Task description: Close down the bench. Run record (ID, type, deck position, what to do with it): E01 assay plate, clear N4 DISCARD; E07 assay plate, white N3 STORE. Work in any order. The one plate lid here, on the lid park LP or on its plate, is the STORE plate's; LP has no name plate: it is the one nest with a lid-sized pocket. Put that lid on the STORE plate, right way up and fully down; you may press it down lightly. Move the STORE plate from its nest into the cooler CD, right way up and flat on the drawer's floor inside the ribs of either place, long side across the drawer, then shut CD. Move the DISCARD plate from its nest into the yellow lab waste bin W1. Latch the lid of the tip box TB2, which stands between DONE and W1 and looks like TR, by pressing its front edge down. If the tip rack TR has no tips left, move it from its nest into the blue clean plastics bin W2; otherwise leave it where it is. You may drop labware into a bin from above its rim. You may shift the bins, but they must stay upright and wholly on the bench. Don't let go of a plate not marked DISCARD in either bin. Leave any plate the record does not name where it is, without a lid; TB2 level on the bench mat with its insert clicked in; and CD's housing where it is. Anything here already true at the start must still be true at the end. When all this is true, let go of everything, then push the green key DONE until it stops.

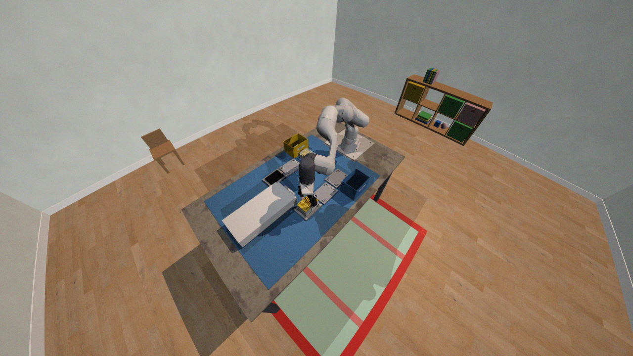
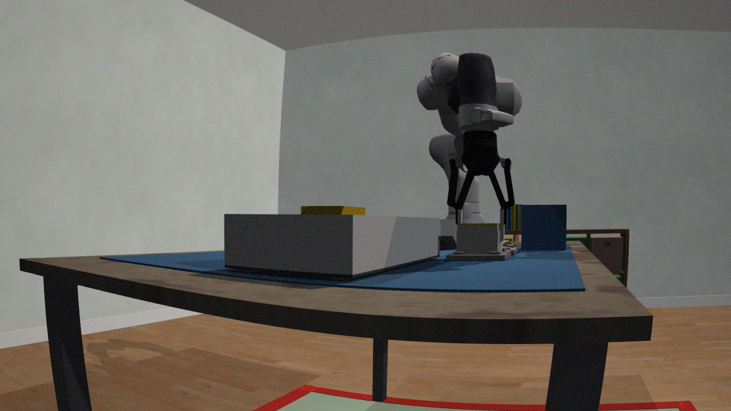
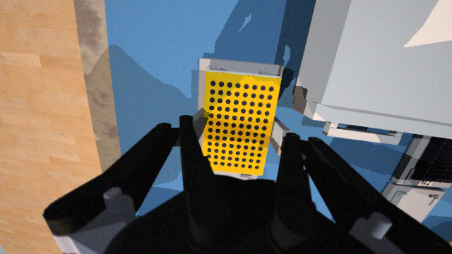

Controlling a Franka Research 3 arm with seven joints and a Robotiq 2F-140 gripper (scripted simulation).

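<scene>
Right now my hand is 1 cm past the tip rack TR and 1 cm above it. From my hand the other things lie so: nest N3 (17 cm behind, 4 cm to the left, 6 cm below); then plate lid (7 cm ahead, 20 cm to the right, 4 cm below); then white plate (7 cm ahead, 20 cm to the right, 4 cm below).
</scene>
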